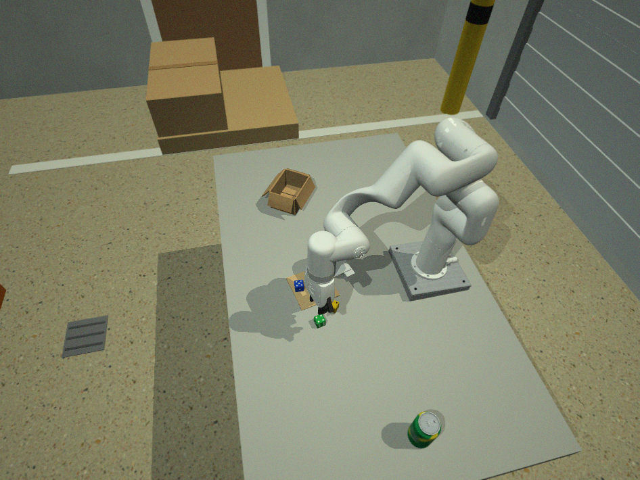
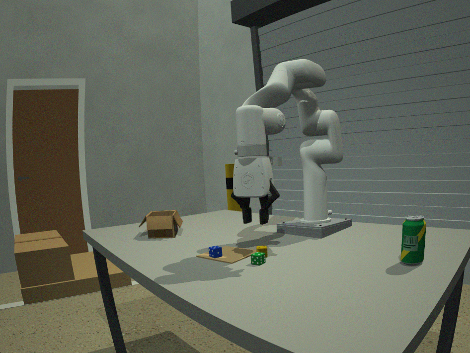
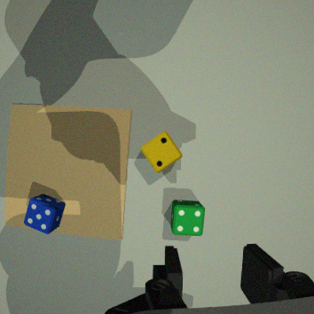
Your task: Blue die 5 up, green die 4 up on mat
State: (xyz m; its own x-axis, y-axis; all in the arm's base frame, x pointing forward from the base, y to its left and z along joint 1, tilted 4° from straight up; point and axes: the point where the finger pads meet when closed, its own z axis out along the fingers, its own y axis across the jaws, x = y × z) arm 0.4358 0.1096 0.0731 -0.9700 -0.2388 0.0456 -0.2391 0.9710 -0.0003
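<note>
My hand is 12 cm above the green die and 1 cm past it. The rest, counted from my hand: yellow die: 12 cm below, 6 cm behind, 4 cm to the right; cardboard mat: 14 cm to the right, 13 cm below, 2 cm behind; blue die: 15 cm to the right, 12 cm below, 3 cm ahead.
</note>
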